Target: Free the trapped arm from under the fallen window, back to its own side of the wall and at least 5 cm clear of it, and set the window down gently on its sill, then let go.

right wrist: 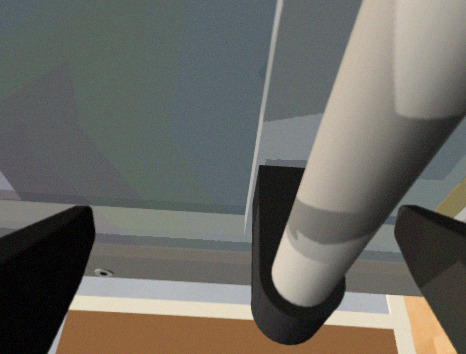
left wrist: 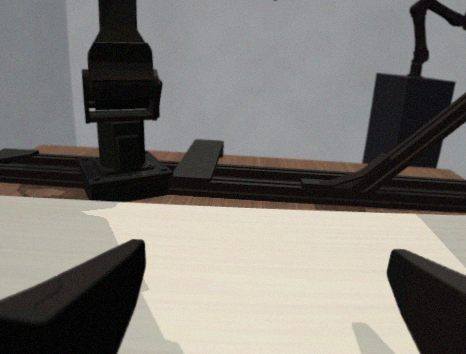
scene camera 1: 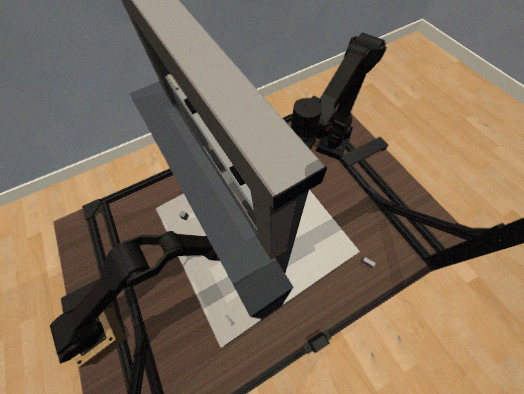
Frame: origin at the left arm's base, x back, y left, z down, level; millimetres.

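Seen in the pictures: left gripper, fingertip midpoint: (left wrist: 269, 258); right gripper, fingertip midpoint: (right wrist: 246, 219); left arm's base at its link origin: (scene camera 1: 90, 335); right arm's base at its link origin: (left wrist: 123, 164) (scene camera 1: 334, 141).
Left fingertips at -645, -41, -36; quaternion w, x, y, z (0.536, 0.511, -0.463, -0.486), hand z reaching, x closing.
Observation:
Pixels of each thing's middle, then the offset from my left fingertips to it, as dx, dy, dz. "pt": a spot on its surface instead. Level surfaces: height alone.
- pale strip with black pieces, surface spot: (scene camera 1: 205, 131) pt +165, +35, -422
- window's glass at a spot on its surface: (right wrist: 125, 150) pt +161, -62, -295
- pale bar handle at a spot on its surface: (right wrist: 340, 175) pt +103, -8, -235
- black mount at a spot on its surface: (right wrist: 300, 322) pt +103, -74, -230
- white board at its surface level: dz +27
- small grey cube at the middle of its body: (scene camera 1: 184, 215) +279, +176, +13
- screw at the middle of its body: (scene camera 1: 229, 319) +330, -155, +24
- small pale cylinder at the middle of its body: (scene camera 1: 368, 262) -101, -279, +101
The wall (scene camera 1: 220, 95) has a beige top and stands across the table, with a long blue-grey ledge (scene camera 1: 185, 165) along its left side. Part of the window, a pale strip with black pieces (scene camera 1: 205, 131), shows in its opening. In the right wrist view, the window's glass (right wrist: 125, 150) shows behind a pale bar handle (right wrist: 340, 175) with a black mount (right wrist: 300, 322). My right gripper (right wrist: 246, 219) is open, its fingers spread on either side of the handle. My left gripper (left wrist: 269, 258) is open and empty, low over the white board; scene camera 1 hides it behind the ledge.
The white board (scene camera 1: 330, 250) (left wrist: 260, 230) lies under the wall. A small grey cube (scene camera 1: 184, 215) and a screw (scene camera 1: 229, 320) lie on it at the left. A small pale cylinder (scene camera 1: 368, 261) lies right of it. Black frame rails (scene camera 1: 410, 225) (left wrist: 260, 187) run along the table.

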